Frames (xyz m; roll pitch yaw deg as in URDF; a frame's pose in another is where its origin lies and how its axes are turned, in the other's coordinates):
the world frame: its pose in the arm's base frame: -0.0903 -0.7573 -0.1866 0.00 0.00 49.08
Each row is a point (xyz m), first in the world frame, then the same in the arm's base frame.
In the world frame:
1: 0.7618 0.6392 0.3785
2: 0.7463 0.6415 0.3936
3: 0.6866 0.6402 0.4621
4: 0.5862 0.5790 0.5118
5: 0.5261 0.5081 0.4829
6: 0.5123 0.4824 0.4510
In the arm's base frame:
1: -0.0743 0.2370 0.1919
2: -0.0862 0.2268 0.2070
3: -0.1243 0.1808 0.2755
4: -0.1438 0.0649 0.3252
5: -0.1296 -0.0270 0.2963
6: -0.1193 -0.0542 0.2644

